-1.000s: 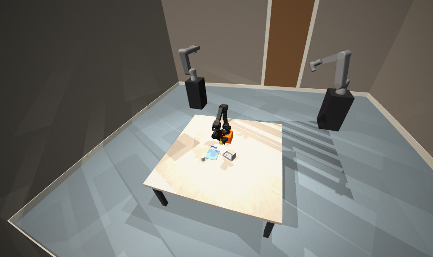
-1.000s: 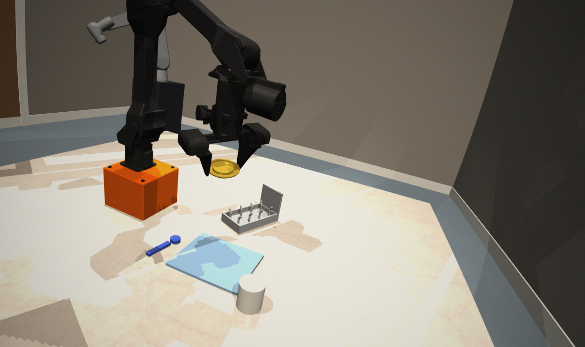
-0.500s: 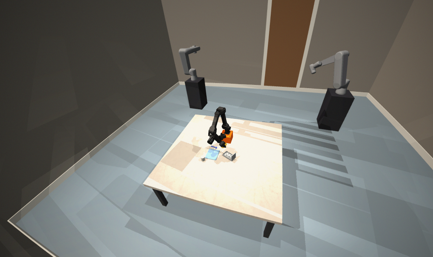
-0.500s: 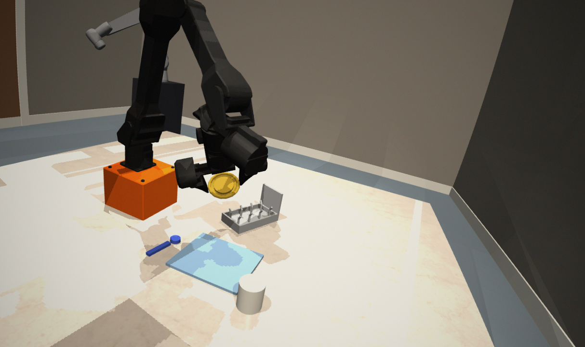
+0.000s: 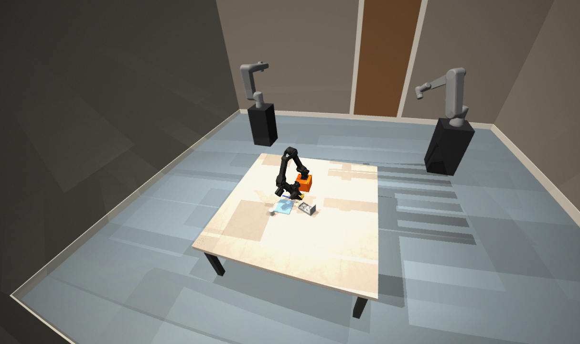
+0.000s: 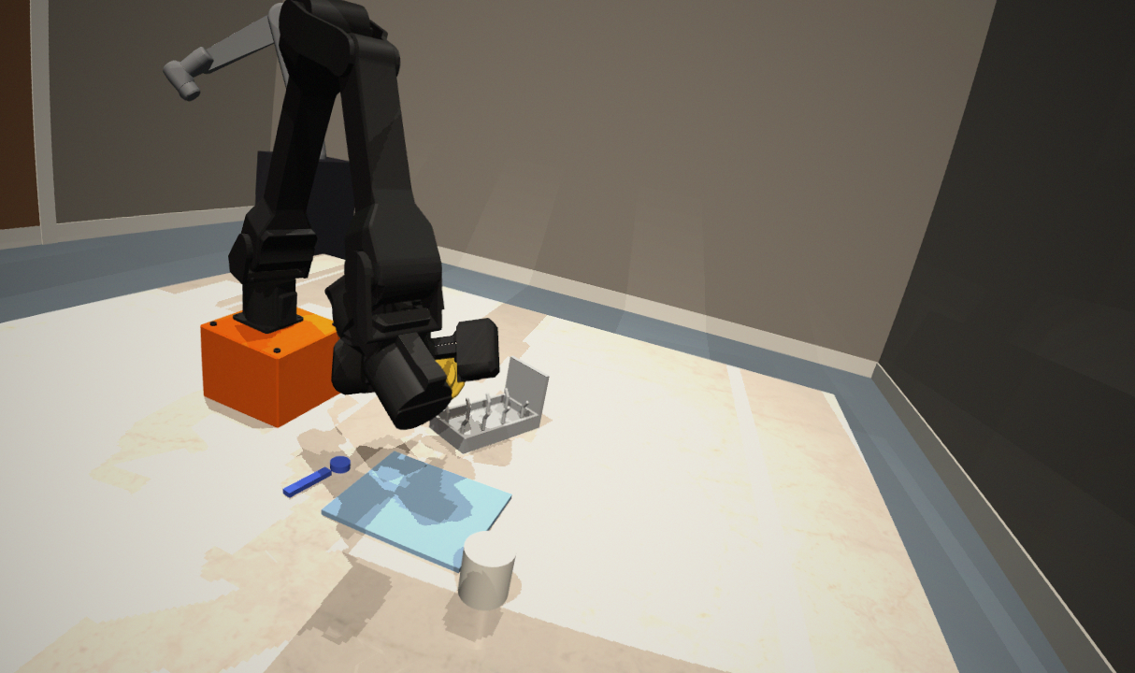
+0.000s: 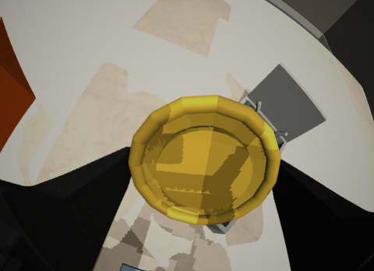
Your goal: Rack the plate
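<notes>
Right now my gripper tip is 50 mm short of the grey dish rack, 50 mm to the right of it and 50 mm above it. From my gripper tip the other things lie so: light blue mat (70 mm ahead, 140 mm to the right, 70 mm below); then blue spoon (40 mm behind, 160 mm to the right, 70 mm below); then yellow plate (10 mm to the right).
</notes>
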